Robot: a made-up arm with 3 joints. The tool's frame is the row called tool. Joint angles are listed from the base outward. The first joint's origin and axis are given. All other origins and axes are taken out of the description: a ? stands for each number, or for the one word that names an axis. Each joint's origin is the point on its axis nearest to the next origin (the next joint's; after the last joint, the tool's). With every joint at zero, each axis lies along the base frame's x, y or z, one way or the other. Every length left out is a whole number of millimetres.
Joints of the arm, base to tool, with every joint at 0 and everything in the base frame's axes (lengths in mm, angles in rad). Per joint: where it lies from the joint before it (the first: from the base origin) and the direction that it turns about. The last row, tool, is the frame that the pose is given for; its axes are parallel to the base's.
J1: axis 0 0 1 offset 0 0 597
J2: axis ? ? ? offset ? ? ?
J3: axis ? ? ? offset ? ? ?
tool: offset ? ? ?
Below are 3 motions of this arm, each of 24 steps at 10 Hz.
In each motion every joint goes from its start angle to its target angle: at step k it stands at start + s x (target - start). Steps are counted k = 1, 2, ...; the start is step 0. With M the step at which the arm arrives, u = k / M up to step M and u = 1 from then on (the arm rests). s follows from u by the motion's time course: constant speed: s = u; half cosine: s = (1 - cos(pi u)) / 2; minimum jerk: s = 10 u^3 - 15 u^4 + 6 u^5.
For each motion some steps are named. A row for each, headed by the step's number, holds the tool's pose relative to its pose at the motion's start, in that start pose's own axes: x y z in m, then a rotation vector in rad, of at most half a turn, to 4 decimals.
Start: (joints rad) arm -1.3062 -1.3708 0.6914
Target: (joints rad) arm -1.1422 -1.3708 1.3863
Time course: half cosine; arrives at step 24
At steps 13, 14, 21, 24:
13: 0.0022 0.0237 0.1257 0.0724 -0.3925 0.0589
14: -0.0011 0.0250 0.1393 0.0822 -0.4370 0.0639
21: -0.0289 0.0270 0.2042 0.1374 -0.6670 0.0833
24: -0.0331 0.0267 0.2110 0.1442 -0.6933 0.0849

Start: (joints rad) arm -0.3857 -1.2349 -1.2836
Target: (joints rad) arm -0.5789 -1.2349 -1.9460
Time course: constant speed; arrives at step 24
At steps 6, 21, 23, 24:
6: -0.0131 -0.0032 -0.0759 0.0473 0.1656 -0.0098
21: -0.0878 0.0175 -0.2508 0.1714 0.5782 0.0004
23: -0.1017 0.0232 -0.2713 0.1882 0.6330 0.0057
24: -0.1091 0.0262 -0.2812 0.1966 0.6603 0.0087

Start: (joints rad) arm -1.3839 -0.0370 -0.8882
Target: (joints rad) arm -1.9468 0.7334 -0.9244
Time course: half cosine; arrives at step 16
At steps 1, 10, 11, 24:
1: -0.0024 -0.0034 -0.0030 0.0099 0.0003 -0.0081
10: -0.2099 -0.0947 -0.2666 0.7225 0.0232 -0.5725
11: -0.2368 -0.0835 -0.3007 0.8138 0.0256 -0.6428
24: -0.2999 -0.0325 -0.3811 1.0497 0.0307 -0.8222

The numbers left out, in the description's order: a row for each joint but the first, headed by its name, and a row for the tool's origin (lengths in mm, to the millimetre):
J2: axis 0 0 -1, xyz 32 3 0
J3: axis 0 -1 0, xyz 38 -291 0
tool: xyz 372 0 -22

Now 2 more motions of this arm.
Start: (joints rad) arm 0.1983 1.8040 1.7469
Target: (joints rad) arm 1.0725 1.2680 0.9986
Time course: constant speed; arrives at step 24
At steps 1, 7, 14, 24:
1: -0.0037 0.0005 -0.0273 0.0580 0.0312 -0.0094
7: -0.0316 0.0509 -0.1811 0.4112 0.2152 -0.0276
14: -0.0705 0.1978 -0.3031 0.8281 0.4115 0.0349
24: -0.1233 0.4803 -0.2974 1.4106 0.6179 0.2831

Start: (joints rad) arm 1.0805 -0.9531 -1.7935
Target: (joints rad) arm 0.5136 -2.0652 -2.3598
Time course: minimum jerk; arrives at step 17
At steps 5, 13, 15, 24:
5: -0.0084 -0.0089 -0.0104 -0.0817 0.0879 -0.0223
13: -0.0928 -0.0810 -0.0328 -0.4454 0.5054 -0.2323
15: -0.1050 -0.0891 -0.0312 -0.4775 0.5450 -0.2621
24: -0.1073 -0.0905 -0.0308 -0.4832 0.5521 -0.2677

